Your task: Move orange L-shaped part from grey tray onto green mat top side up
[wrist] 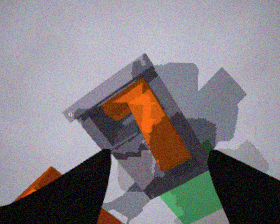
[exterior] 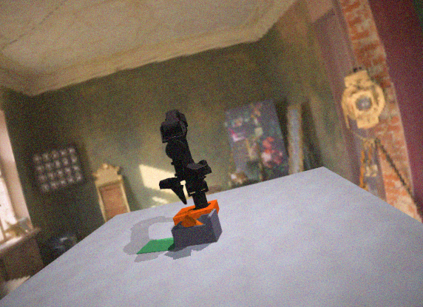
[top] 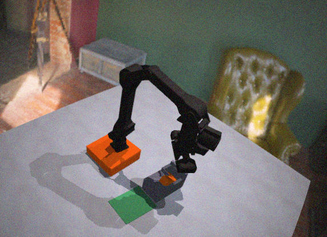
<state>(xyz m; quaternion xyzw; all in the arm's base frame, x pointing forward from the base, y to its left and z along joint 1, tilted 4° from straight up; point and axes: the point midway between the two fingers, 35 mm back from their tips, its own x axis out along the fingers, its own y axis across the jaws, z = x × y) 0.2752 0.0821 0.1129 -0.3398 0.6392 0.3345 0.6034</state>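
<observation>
Now: gripper tip 100 mm above the orange L-shaped part and 20 mm past it. Also, from my gripper tip: green mat: 180 mm to the right, 160 mm below, 10 mm behind.
</observation>
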